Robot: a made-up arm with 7 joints. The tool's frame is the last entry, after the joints.
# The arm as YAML. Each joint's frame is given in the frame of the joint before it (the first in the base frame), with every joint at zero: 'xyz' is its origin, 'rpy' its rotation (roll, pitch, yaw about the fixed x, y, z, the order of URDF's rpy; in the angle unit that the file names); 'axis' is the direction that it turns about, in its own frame. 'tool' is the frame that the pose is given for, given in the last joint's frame.
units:
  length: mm
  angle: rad
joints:
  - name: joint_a
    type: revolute
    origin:
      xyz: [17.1, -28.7, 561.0]
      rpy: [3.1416, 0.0, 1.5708]
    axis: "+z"
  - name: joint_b
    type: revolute
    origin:
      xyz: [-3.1, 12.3, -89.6]
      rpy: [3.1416, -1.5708, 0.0]
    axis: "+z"
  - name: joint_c
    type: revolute
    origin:
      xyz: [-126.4, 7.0, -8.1]
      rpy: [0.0, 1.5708, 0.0]
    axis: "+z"
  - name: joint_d
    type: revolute
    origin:
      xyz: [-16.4, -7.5, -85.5]
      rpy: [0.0, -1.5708, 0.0]
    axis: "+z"
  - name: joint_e
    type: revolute
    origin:
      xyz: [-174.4, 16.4, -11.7]
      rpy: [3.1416, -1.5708, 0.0]
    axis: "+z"
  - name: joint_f
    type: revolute
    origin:
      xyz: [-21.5, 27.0, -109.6]
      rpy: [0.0, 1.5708, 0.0]
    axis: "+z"
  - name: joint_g
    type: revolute
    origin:
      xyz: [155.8, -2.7, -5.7]
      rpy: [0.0, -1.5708, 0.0]
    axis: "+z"
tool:
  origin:
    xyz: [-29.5, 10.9, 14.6]
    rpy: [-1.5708, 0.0, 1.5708]
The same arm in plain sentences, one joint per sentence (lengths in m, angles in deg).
The arm has seven revolute joints in a row. What follows holds with every joint at zero, and every direction is one of the base frame's. The first joint is mounted 0.0171 m along +x and 0.0287 m along -y and 0.561 m along +z from the base frame's origin and turns about -z. The second joint is mounted 0.0123 m along +x and 0.0031 m along -y and 0.0896 m along +z from the first joint and turns about +y. The third joint is mounted 0.007 m along -x and 0.0081 m along -y and 0.1264 m along +z from the second joint and turns about -z. The fourth joint is mounted 0.0075 m along +x and 0.0164 m along +y and 0.0855 m along +z from the third joint and turns about +y. The fifth joint is mounted 0.0164 m along -x and 0.0117 m along -y and 0.1744 m along +z from the fourth joint and turns about -z. The sixth joint is mounted 0.027 m along +x and 0.0215 m along -y and 0.1096 m along +z from the fifth joint and turns about +y. The seventh joint is mounted 0.0027 m along -x and 0.0057 m along -y and 0.1558 m along +z from the sixth joint and turns about -z. The tool frame, which is the frame that the pose is given for, is mounted 0.0109 m along +x and 0.0295 m along -y and 0.0146 m along -z from the seventh joint; its axes are the base frame's turned by roll 90, pitch 0 and yaw 0 deg (as in URDF: about the fixed x, then y, then z).
